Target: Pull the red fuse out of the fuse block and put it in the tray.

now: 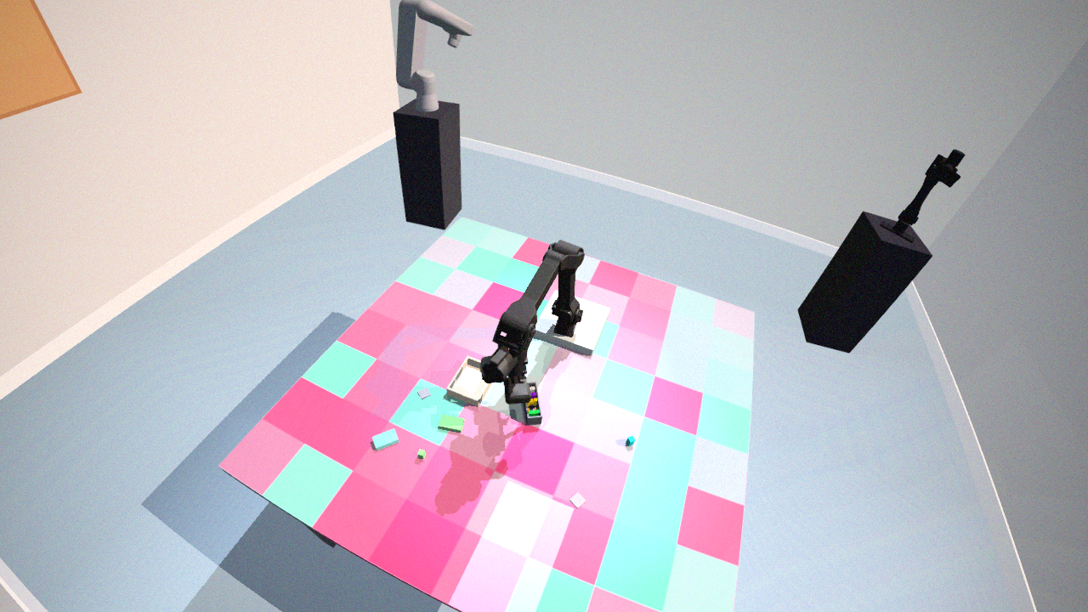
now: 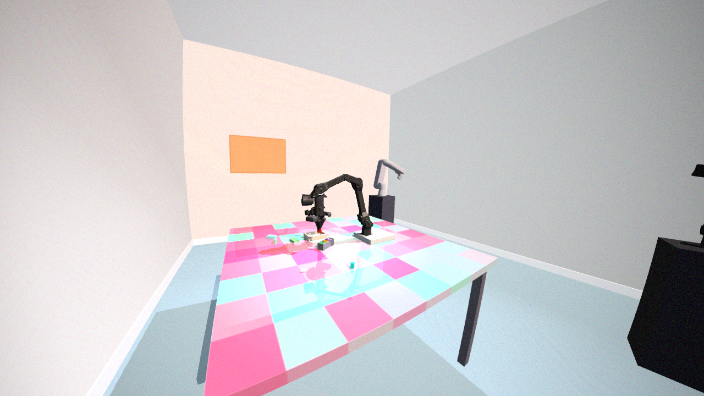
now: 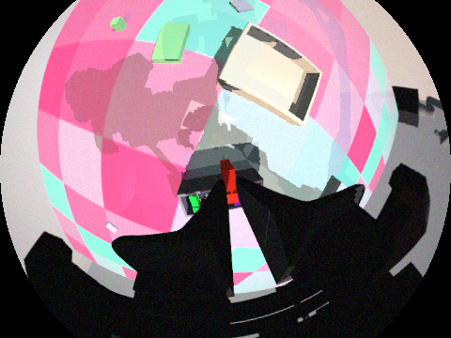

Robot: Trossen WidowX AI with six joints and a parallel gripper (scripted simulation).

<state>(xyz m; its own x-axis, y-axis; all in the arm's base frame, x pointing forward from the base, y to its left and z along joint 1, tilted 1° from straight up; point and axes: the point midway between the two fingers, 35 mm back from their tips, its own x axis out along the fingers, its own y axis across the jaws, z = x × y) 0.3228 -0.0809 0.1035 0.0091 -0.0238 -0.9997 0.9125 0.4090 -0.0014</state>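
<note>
Right now my gripper tip is 4 cm past the beige tray, 13 cm to the left of it and 9 cm above it. From my gripper tip the other things lie so: green flat block: 11 cm ahead, 14 cm to the right, 9 cm below; red fuse: 1 cm below; small green cube: 22 cm ahead, 18 cm to the right, 8 cm below.
</note>
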